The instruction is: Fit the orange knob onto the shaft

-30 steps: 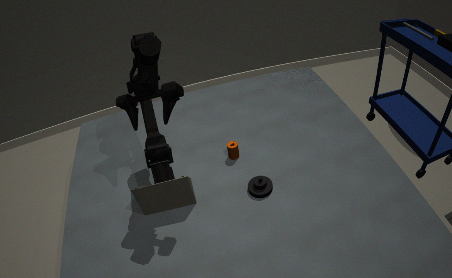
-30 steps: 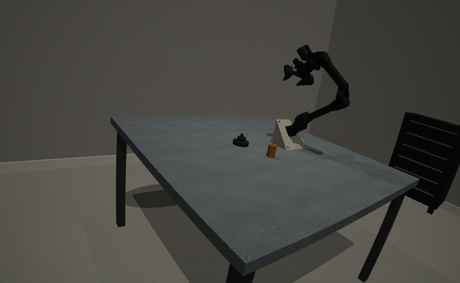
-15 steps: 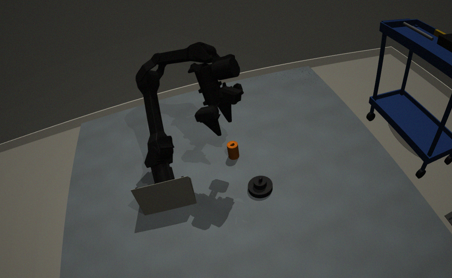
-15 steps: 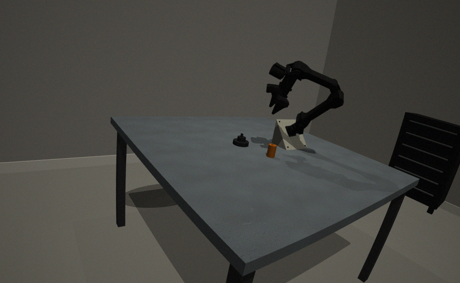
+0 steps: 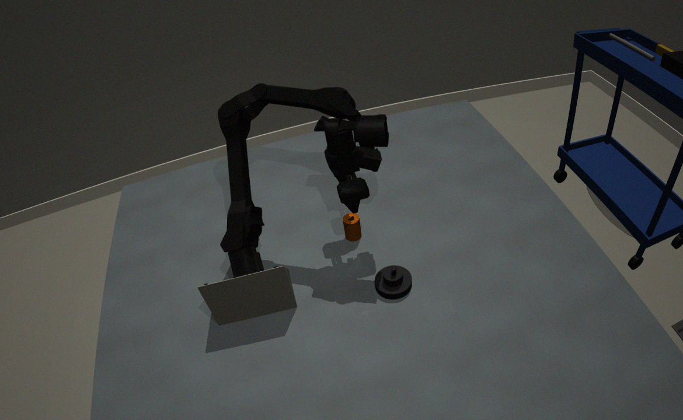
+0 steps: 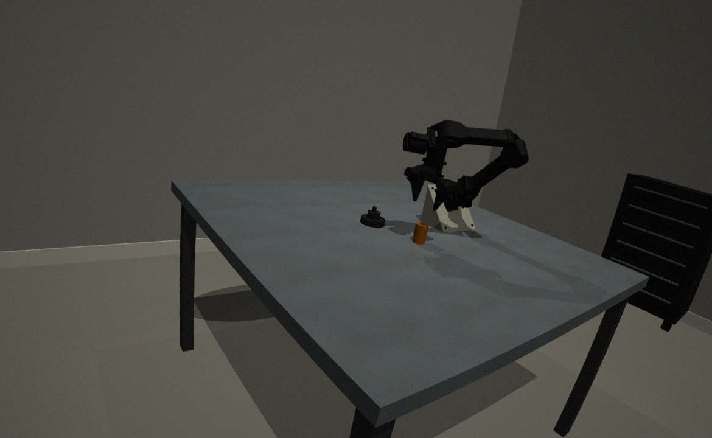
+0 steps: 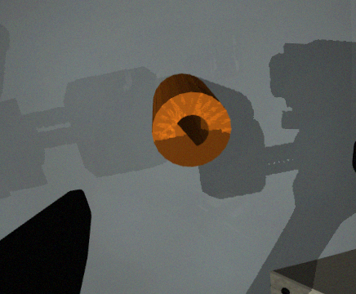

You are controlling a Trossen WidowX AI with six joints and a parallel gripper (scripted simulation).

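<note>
Now: gripper tip 90 mm above the orange knob. From my gripper tip the other things lie so: dark round pedestal: 30 mm ahead, 180 mm to the right, 90 mm below.
</note>
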